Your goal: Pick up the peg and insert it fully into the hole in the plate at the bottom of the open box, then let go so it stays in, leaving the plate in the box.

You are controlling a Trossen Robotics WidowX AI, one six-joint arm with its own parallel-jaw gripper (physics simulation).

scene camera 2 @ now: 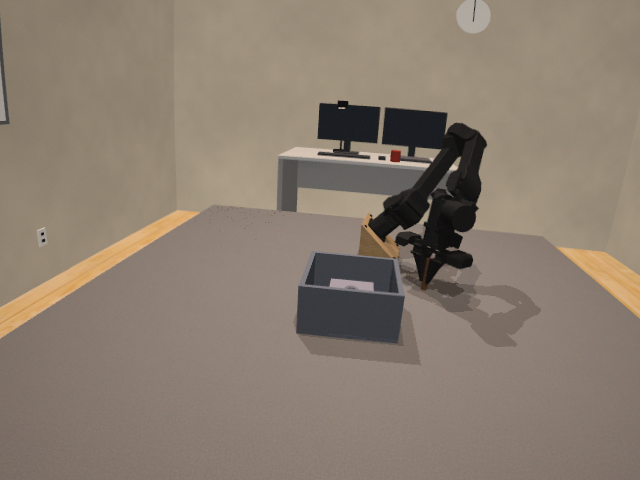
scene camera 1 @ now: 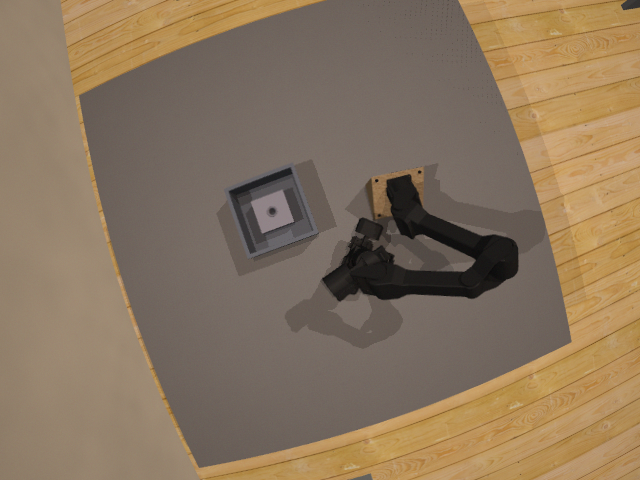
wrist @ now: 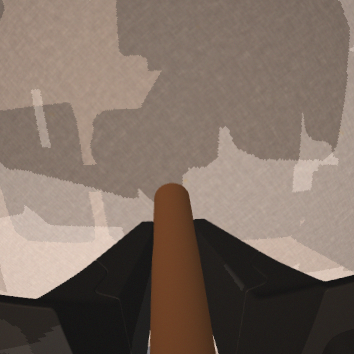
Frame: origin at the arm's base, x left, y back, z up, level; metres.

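Seen in the pictures: gripper, between the fingertips: (scene camera 2: pixel 424 282) (wrist: pixel 173 231); arm's base, origin of its link: (scene camera 2: pixel 376 230) (scene camera 1: pixel 399 187).
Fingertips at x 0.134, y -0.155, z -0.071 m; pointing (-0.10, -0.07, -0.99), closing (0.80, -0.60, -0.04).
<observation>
Pixels of each thing's middle, then the offset from my fingertips to it. Level surfaces: height alone.
- brown peg, middle of its body: (wrist: pixel 176 266) (scene camera 2: pixel 426 274) dx +0.003, dy +0.002, dz +0.021 m
- open grey-blue box, middle of its body: (scene camera 2: pixel 351 293) (scene camera 1: pixel 272 211) dx -0.158, dy -0.177, dz +0.030 m
- pale plate, middle of its body: (scene camera 2: pixel 350 299) (scene camera 1: pixel 273 212) dx -0.158, dy -0.177, dz +0.016 m
- mat, height of its surface: dz -0.019 m
The brown peg (scene camera 2: pixel 424 273) (wrist: pixel 175 270) stands about upright, its lower end at or very near the grey mat. My gripper (scene camera 2: pixel 425 281) (wrist: pixel 173 231) points down and is shut on the peg, one black finger on each side, with the fingertips close to the peg's lower end. The peg does not show in scene camera 1, where the arm covers that spot. The open grey-blue box (scene camera 1: pixel 233 219) (scene camera 2: pixel 348 316) stands apart from the gripper. The pale plate (scene camera 1: pixel 281 219) (scene camera 2: pixel 337 283) lies on its bottom, with a round dark hole (scene camera 1: pixel 272 210) in the middle.
The arm's wooden base block (scene camera 1: pixel 379 198) (scene camera 2: pixel 374 246) stands behind and to one side of the box. The box walls (scene camera 1: pixel 306 201) rise well above the plate. A white desk (scene camera 2: pixel 336 160) with two monitors and a red mug (scene camera 2: pixel 395 156) stands beyond the mat (scene camera 1: pixel 248 372).
</observation>
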